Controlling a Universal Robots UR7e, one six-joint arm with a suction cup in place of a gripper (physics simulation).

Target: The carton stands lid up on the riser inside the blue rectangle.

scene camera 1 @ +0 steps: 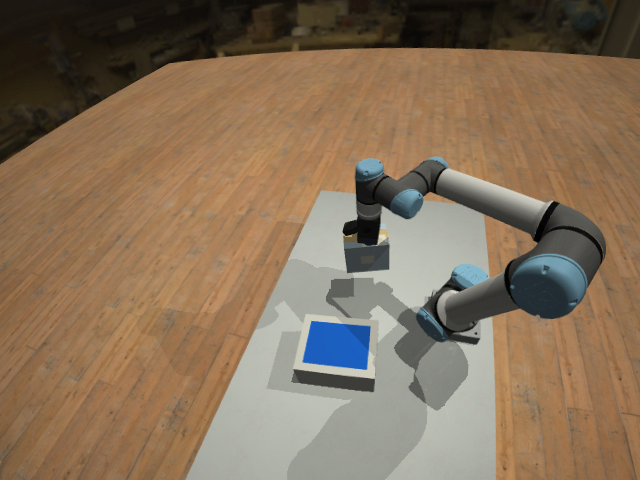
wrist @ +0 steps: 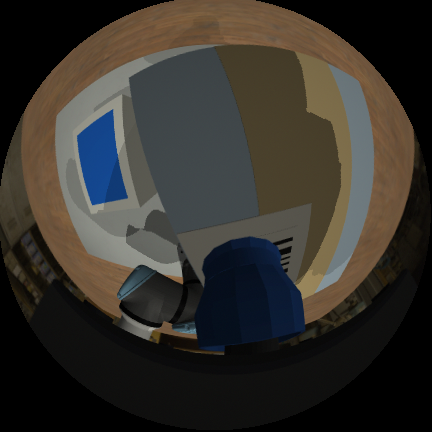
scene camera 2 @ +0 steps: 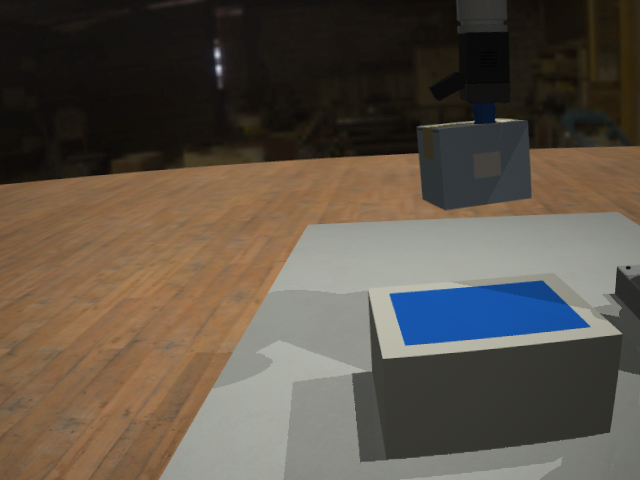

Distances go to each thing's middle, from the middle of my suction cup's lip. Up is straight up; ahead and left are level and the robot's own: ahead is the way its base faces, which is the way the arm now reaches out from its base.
The carton (scene camera 2: pixel 462 164) lies 1 cm ahead of my suction cup, 3 cm to the right of it and 7 cm below it. Also, from my suction cup: riser (scene camera 2: pixel 460 366) 6 cm ahead, 28 cm to the left, 26 cm below.
